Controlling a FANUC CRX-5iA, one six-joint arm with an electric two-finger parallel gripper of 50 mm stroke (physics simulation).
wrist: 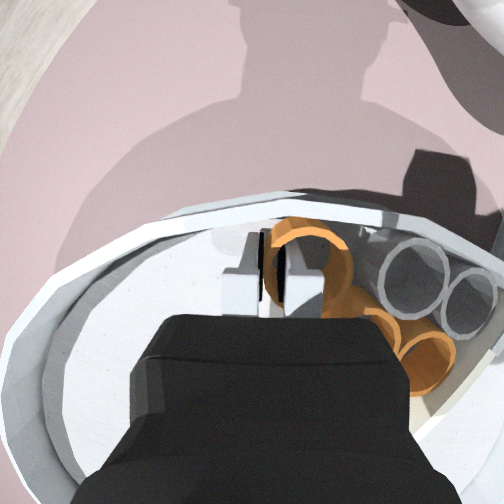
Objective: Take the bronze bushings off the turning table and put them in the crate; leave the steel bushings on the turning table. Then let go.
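Note:
My gripper (270, 280) is shut on the wall of a bronze bushing (307, 260): one finger is inside the ring and one outside. I cannot tell whether the bushing is lifted or resting. It is over the round white turning table (165, 310) with its raised rim. Two more bronze bushings (367, 307) (427, 357) lie on their sides just to the right of the held one. Two steel bushings (414, 285) (470, 304) lie beside them, further right near the rim. The black gripper body hides the near part of the table. No crate is in view.
The turning table stands on a pink mat (150, 125) that carries the arm's shadow. A dark and white rounded object (475, 20) shows at the top right corner. A strip of pale wood surface (25, 45) shows at the top left.

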